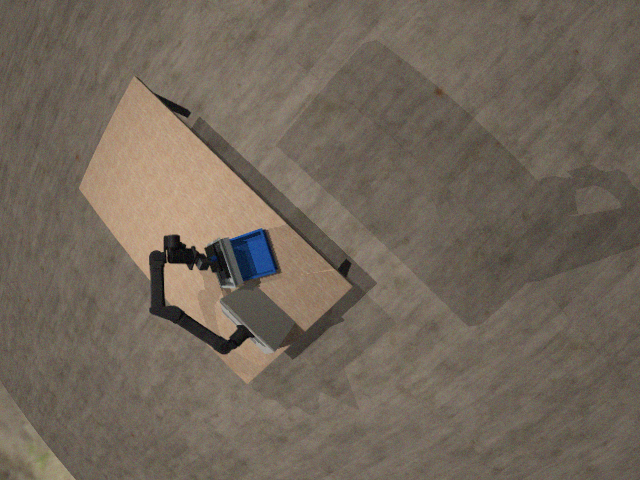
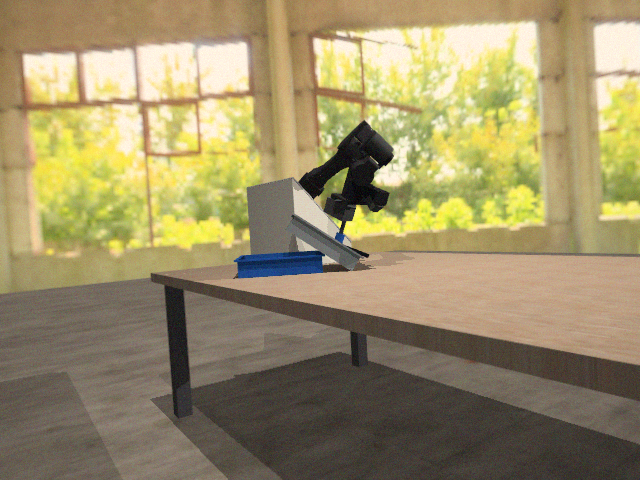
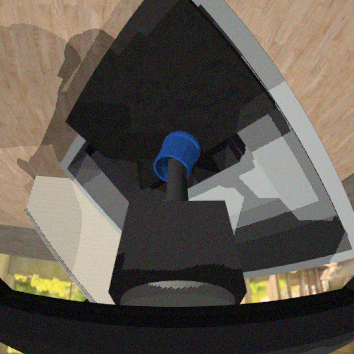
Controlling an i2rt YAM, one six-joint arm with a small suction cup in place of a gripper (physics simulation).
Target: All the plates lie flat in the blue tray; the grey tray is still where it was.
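Frame: origin at the arm's base, x ahead, y right, z down, level; centimetres.
Seen in the pictures: hand, its tool point: point(image 1: 216, 259) point(image 3: 176, 144); arm's base, origin of its link: point(image 1: 245, 330) point(image 2: 292, 208) point(image 3: 106, 299).
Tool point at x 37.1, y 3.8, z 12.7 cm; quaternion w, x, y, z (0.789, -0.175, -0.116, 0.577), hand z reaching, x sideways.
Observation:
Pixels of each thing's top centre, then the offset from my tool point to it. Level surfaces: height alone.
- blue tray, centre of its top: point(image 2: 279, 254) point(image 1: 247, 256) dy +13.8, dx -10.1, dz +2.1 cm
- wooden table, height of its surface: dz +7.1 cm
- black plate, centre of its top: point(image 3: 148, 135) point(image 1: 210, 259) dy -2.6, dx +1.8, dz -1.2 cm
The blue tray point(image 1: 253, 254) point(image 2: 280, 264) lies flat on the wooden table point(image 1: 151, 167) point(image 2: 461, 295). The grey tray point(image 1: 231, 261) point(image 2: 318, 238) point(image 3: 298, 116) stands steeply tilted, with one edge on the table right beside the blue tray. A black plate point(image 3: 168, 70) lies against the grey tray's inside. A cream plate point(image 3: 60, 218) sticks out past the tray's lower left edge. My blue suction cup point(image 3: 177, 154) point(image 2: 340, 236) is at the tilted tray's inner face, just below the black plate. I cannot tell whether it touches. It holds nothing.
A large grey block point(image 1: 258, 316) point(image 2: 270, 219) stands at the arm's base, just behind the trays. The table's edge runs close behind the blue tray. The floor lies far below.

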